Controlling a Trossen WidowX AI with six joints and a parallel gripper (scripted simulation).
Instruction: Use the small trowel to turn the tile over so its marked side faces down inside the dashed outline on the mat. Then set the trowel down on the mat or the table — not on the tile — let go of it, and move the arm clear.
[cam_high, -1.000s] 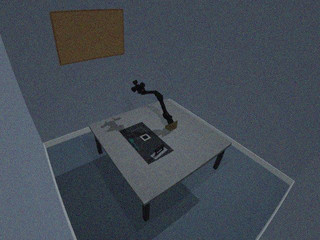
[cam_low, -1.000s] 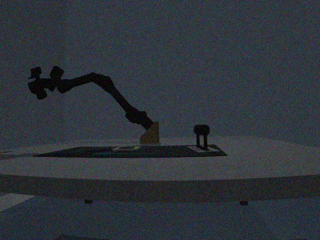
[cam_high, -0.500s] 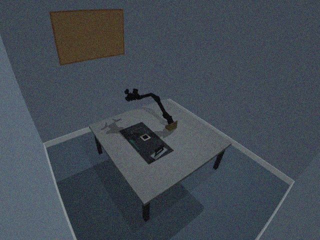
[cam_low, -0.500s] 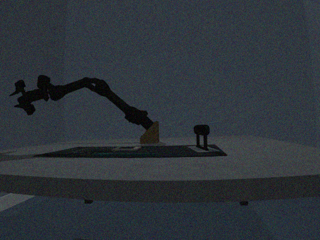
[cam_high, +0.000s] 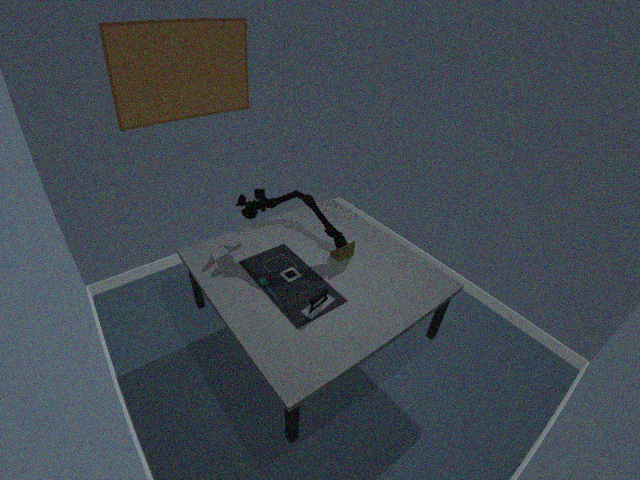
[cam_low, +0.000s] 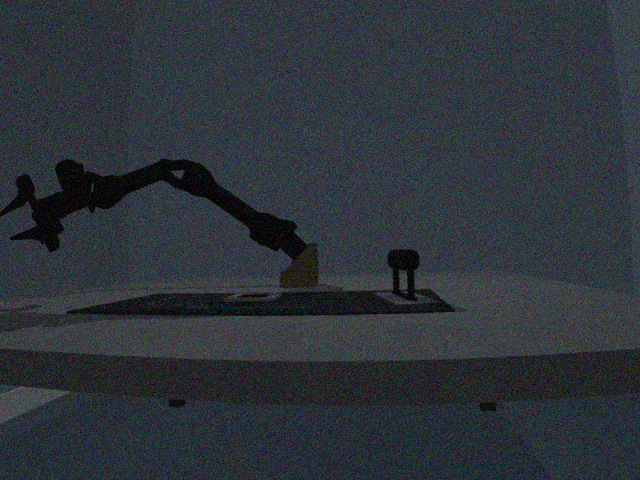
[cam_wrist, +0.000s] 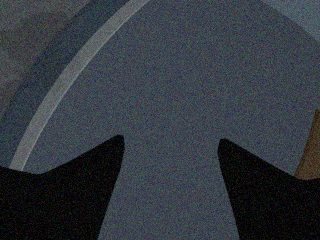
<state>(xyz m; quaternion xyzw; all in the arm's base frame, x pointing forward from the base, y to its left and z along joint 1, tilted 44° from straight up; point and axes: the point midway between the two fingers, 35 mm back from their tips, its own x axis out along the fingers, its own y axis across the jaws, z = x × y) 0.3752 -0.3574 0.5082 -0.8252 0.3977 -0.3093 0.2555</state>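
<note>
Right now the trowel is 90 cm to the left of my gripper tip, 13 cm below it and 1 cm ahead of it. Round my gripper tip: dark mat: 64 cm to the left, 19 cm below; then tile: 61 cm to the left, 16 cm below, 3 cm behind; then teal strip: 62 cm to the left, 17 cm below, 14 cm ahead.
</note>
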